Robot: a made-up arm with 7 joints. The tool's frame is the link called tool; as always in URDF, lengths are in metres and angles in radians. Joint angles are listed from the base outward. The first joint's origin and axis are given. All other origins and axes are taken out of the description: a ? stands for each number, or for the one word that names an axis. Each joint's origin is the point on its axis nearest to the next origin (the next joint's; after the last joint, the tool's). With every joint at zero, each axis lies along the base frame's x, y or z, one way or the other. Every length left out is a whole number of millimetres.
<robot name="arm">
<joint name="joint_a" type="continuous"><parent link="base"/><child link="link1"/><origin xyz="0 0 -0.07" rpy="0 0 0"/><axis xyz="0 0 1"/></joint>
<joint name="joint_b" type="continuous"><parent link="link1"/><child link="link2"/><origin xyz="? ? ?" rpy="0 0 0"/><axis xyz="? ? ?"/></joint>
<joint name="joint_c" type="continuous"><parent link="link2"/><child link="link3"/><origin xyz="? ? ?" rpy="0 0 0"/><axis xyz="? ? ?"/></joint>
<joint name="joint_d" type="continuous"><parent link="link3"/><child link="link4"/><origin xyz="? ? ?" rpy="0 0 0"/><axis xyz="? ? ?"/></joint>
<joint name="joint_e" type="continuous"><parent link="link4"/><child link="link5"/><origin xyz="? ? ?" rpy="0 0 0"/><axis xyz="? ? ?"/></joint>
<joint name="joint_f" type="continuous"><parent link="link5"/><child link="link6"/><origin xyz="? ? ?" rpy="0 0 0"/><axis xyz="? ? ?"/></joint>
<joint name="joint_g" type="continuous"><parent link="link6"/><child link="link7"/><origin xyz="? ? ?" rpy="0 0 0"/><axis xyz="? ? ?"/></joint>
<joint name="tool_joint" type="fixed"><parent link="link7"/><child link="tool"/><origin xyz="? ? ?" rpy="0 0 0"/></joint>
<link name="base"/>
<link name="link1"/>
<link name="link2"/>
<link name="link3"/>
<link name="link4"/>
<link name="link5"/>
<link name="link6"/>
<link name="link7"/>
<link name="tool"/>
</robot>
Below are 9 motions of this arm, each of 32 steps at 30 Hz.
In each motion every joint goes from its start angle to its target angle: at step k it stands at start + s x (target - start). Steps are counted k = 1, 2, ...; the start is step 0. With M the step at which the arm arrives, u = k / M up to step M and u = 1 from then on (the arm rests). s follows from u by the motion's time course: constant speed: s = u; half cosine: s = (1 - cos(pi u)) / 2; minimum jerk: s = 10 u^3 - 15 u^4 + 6 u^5.
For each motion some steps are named. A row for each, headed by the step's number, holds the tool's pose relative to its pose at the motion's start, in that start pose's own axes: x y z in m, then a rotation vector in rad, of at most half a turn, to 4 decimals.
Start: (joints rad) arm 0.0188 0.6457 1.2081 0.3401 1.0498 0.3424 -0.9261
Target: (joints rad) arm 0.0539 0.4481 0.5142 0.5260 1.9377 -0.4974 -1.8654
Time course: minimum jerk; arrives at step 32
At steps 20, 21, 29, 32:
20: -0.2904 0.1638 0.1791 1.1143 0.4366 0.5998
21: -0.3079 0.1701 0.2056 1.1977 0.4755 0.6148
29: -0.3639 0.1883 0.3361 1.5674 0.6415 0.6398
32: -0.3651 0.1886 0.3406 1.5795 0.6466 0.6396

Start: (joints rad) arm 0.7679 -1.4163 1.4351 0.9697 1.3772 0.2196 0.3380
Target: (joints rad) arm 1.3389 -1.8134 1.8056 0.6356 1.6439 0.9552 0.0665
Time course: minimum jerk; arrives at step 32
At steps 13, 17, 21, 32:
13: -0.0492 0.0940 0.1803 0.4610 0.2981 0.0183
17: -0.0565 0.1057 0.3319 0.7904 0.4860 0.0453
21: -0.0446 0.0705 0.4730 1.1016 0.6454 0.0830
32: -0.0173 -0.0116 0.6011 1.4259 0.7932 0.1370

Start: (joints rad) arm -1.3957 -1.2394 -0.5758 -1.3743 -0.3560 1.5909 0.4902
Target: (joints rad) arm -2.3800 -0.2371 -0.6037 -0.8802 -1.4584 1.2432 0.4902
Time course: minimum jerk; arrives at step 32
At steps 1, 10, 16, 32:
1: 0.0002 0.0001 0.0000 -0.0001 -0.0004 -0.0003
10: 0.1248 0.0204 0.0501 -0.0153 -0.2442 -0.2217
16: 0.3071 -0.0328 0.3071 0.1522 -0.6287 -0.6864
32: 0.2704 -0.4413 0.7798 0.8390 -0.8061 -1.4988

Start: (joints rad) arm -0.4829 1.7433 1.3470 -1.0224 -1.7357 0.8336 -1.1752
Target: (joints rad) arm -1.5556 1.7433 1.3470 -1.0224 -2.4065 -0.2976 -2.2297
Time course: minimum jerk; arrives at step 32
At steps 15, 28, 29, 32:
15: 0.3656 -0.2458 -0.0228 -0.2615 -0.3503 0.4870
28: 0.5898 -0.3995 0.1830 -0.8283 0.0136 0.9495
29: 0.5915 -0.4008 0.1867 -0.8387 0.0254 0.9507
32: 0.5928 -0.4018 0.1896 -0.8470 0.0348 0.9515

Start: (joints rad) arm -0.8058 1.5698 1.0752 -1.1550 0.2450 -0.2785 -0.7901
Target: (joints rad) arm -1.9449 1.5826 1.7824 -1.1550 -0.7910 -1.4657 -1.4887
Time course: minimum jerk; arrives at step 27
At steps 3, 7, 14, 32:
3: -0.0037 -0.0245 -0.0061 -0.0227 0.0010 0.0086
7: -0.0437 -0.2429 -0.0324 -0.2176 0.0311 0.0976
14: -0.2775 -0.9936 0.3255 -0.8336 0.5966 0.5227
32: -0.4696 -1.1721 1.2129 -0.9813 1.8746 0.4187

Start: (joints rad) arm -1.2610 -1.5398 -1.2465 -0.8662 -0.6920 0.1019 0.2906
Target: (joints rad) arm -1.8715 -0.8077 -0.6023 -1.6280 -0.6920 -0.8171 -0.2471
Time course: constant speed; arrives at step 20
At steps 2, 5, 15, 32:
2: 0.0832 0.0181 -0.0329 0.0340 -0.0931 -0.0474
5: 0.2230 0.0368 -0.0711 0.0744 -0.2417 -0.1223
15: 0.7630 -0.0506 -0.0592 0.0954 -0.7993 -0.3945
32: 1.0064 -0.2209 0.0367 0.0170 -1.0904 -0.5355

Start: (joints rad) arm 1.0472 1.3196 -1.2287 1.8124 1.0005 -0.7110 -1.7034
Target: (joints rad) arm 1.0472 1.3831 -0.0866 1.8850 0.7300 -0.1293 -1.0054
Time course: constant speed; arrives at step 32
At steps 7, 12, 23, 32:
7: 0.0408 0.1321 -0.1428 0.0321 -0.0685 -0.1149
12: 0.0745 0.2465 -0.2261 0.0600 -0.0926 -0.1978
23: 0.1555 0.5430 -0.3383 0.1332 -0.0770 -0.3606
32: 0.2204 0.8102 -0.3451 0.2001 -0.0056 -0.4528

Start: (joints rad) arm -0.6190 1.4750 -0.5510 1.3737 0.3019 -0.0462 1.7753
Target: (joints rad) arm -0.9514 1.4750 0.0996 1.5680 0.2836 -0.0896 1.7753
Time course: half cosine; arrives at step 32
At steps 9, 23, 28, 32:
9: -0.0141 -0.1451 0.0254 0.1734 -0.0167 0.0315
23: -0.0213 -0.6386 -0.0804 0.7851 -0.0590 0.0896
28: -0.0161 -0.7352 -0.1442 0.9261 -0.0634 0.0919
32: -0.0145 -0.7589 -0.1631 0.9632 -0.0642 0.0918

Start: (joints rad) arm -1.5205 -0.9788 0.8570 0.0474 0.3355 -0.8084 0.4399
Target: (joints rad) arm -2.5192 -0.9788 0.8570 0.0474 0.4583 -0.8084 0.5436
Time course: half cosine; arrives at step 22
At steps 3, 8, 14, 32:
3: 0.0438 0.0064 0.0084 0.0090 -0.0297 -0.0345
8: 0.2778 0.0144 0.0797 0.0612 -0.1909 -0.2229
14: 0.6175 -0.0709 0.2823 0.1610 -0.4579 -0.5379
32: 0.7886 -0.1958 0.4687 0.2408 -0.6436 -0.7570

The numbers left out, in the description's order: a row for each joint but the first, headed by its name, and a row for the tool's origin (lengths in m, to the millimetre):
joint_b: xyz -0.03 0.1 0, axis -1 0 0
joint_c: xyz 0 0 -0.32, axis 0 1 0
joint_d: xyz -0.11 0 -0.03, axis 0 0 1
joint_e: xyz 0.06 0.36 0, axis 1 0 0
joint_f: xyz 0 0.44 0.06, axis 0 1 0
joint_g: xyz 0.01 0 -0.25, axis -1 0 0
tool: xyz 0 -0.03 -0.15

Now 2 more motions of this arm.
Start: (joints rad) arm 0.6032 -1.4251 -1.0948 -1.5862 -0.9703 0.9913 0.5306
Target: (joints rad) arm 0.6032 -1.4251 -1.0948 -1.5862 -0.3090 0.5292 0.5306
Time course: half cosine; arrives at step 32
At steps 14, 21, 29, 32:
14: -0.0131 0.0043 0.0729 0.1660 -0.2650 0.0863
21: -0.0343 -0.0024 0.1444 0.3330 -0.4685 0.1400
29: -0.0561 -0.0167 0.2002 0.4706 -0.6049 0.1691
32: -0.0582 -0.0184 0.2053 0.4834 -0.6164 0.1713

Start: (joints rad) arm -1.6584 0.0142 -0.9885 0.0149 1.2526 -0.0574 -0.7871
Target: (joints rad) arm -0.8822 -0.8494 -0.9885 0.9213 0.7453 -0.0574 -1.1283
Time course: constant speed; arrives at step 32
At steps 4, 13, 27, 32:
4: -0.0686 0.0930 -0.0493 0.1212 0.0680 -0.0313
13: -0.2209 0.3458 -0.1044 0.3948 0.2258 -0.0760
27: -0.4138 0.7888 -0.0102 0.8181 0.4561 -0.0685
32: -0.4598 0.9391 0.0731 0.9666 0.5251 -0.0431

